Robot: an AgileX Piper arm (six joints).
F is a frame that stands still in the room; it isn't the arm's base.
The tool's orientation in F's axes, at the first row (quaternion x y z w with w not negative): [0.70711, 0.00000, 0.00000, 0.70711]
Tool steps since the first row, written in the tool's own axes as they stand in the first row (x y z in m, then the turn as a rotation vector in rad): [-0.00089, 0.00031, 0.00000, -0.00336, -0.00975, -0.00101]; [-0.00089, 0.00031, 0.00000, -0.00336, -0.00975, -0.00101]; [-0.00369, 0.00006, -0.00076, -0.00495, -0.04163, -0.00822]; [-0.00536, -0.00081, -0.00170, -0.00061, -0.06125, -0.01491]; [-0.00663, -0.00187, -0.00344, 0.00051, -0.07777, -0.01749]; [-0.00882, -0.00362, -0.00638, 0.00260, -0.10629, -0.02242]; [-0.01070, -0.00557, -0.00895, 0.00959, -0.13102, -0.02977]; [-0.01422, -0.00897, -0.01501, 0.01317, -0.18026, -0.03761]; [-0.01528, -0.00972, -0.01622, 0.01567, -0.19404, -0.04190]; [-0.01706, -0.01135, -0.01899, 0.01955, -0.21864, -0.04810]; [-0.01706, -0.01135, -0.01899, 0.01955, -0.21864, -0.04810]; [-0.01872, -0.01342, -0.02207, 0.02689, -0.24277, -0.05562]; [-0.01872, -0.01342, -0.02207, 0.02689, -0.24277, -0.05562]
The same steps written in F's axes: [-0.00089, 0.00000, 0.00031, -0.00336, 0.00101, -0.00975]; [-0.00089, 0.00000, 0.00031, -0.00336, 0.00101, -0.00975]; [-0.00369, 0.00076, 0.00006, -0.00495, 0.00822, -0.04163]; [-0.00536, 0.00170, -0.00081, -0.00061, 0.01491, -0.06125]; [-0.00663, 0.00344, -0.00187, 0.00051, 0.01749, -0.07777]; [-0.00882, 0.00638, -0.00362, 0.00260, 0.02242, -0.10629]; [-0.01070, 0.00895, -0.00557, 0.00959, 0.02977, -0.13102]; [-0.01422, 0.01501, -0.00897, 0.01317, 0.03761, -0.18026]; [-0.01528, 0.01622, -0.00972, 0.01567, 0.04190, -0.19404]; [-0.01706, 0.01899, -0.01135, 0.01955, 0.04810, -0.21864]; [-0.01706, 0.01899, -0.01135, 0.01955, 0.04810, -0.21864]; [-0.01872, 0.02207, -0.01342, 0.02689, 0.05562, -0.24277]; [-0.01872, 0.02207, -0.01342, 0.02689, 0.05562, -0.24277]
